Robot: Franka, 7 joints.
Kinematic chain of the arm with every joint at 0, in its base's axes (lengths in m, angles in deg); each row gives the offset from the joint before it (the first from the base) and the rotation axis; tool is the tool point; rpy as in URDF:
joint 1: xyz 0 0 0.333 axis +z
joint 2: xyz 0 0 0 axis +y
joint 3: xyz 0 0 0.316 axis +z
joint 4: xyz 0.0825 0 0 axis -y
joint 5: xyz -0.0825 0 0.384 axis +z
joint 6: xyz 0 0 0 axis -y
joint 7: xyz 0.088 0 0 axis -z
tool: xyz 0 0 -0.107 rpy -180 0 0
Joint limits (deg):
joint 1: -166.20..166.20
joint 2: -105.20..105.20
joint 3: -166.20..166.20
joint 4: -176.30..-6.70
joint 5: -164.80..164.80
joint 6: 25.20..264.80
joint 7: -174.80..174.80
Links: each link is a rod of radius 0.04 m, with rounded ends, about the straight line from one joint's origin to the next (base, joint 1, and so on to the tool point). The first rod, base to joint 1, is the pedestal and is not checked.
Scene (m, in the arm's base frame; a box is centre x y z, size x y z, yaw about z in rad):
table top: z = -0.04
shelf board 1: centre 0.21 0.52 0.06 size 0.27 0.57 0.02 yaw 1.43
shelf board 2: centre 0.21 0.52 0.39 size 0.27 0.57 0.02 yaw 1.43
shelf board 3: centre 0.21 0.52 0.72 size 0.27 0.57 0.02 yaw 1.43
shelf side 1: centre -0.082 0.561 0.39 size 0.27 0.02 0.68 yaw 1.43
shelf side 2: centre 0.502 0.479 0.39 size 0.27 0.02 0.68 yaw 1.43
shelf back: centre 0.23 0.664 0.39 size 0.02 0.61 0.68 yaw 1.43
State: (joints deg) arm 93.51 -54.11 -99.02 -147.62 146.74 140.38 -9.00
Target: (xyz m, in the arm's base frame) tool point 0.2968 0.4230 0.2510
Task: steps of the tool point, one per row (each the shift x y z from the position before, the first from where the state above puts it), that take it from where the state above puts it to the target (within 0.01 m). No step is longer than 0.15 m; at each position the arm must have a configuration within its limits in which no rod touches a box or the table.
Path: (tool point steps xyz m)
1: 0.0021 0.0948 0.0078
2: -0.0205 0.0971 0.0061
3: -0.0435 0.0939 0.0043
4: -0.0659 0.0851 0.0019

